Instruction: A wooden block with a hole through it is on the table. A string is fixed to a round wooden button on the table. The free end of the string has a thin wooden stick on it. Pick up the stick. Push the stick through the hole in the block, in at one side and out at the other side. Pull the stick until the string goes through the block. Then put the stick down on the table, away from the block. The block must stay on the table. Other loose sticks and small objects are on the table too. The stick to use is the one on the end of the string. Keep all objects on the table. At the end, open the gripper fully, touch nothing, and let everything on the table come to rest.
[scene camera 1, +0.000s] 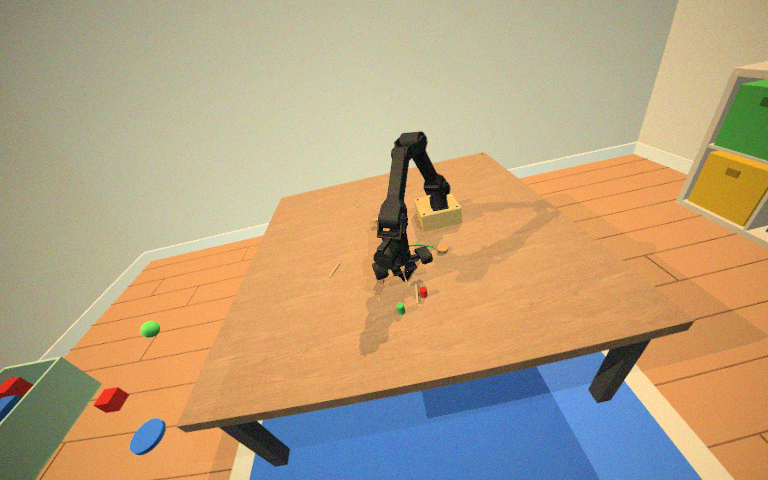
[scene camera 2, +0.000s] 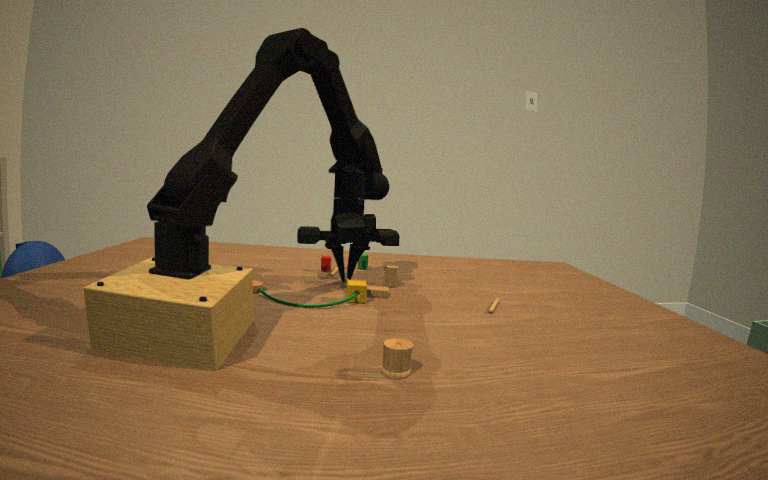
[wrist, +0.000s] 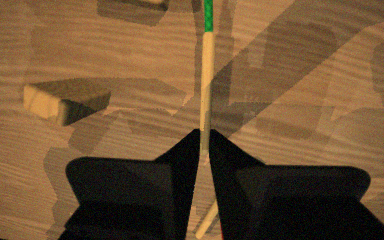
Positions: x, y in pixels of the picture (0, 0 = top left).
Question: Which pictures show my gripper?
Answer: Scene camera 1, scene camera 2 and the wrist view: all of them.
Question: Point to my gripper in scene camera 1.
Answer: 405, 280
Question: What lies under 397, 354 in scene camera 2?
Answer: A wooden cylinder.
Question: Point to my gripper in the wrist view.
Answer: At 204, 134
